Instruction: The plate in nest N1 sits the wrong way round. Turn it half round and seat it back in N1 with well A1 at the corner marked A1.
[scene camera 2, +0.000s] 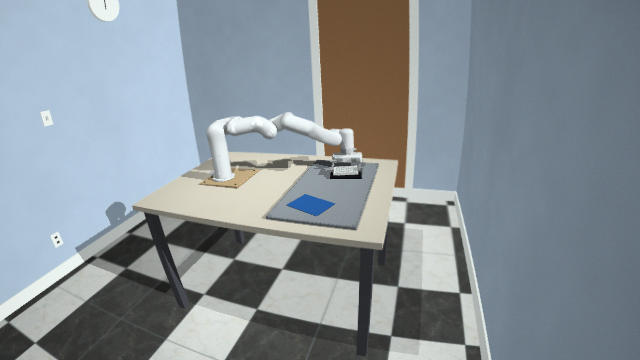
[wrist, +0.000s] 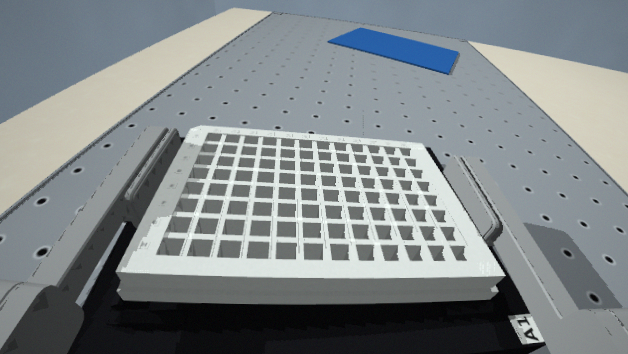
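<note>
The white 96-well plate (scene camera 2: 345, 171) (wrist: 300, 267) sits at the black nest N1 (scene camera 2: 346, 176) (wrist: 300, 330), level as far as the wrist view shows. Its lettered edge is on the left in the wrist view, with H at the near left and the cut corner at the far left. The nest's A1 label (wrist: 526, 328) is at the near right, diagonally opposite that cut corner. My gripper (scene camera 2: 346, 166) (wrist: 312, 182) is shut on the plate, one finger pad against each short side. Whether the plate's underside still touches the nest is hidden.
A flat blue pad (scene camera 2: 311, 205) (wrist: 395, 50) lies on the grey perforated board (scene camera 2: 345, 200) (wrist: 280, 85), away from the nest. The board lies on the beige table (scene camera 2: 225, 205) (wrist: 80, 90). The arm's base stands on a wooden plate (scene camera 2: 242, 179).
</note>
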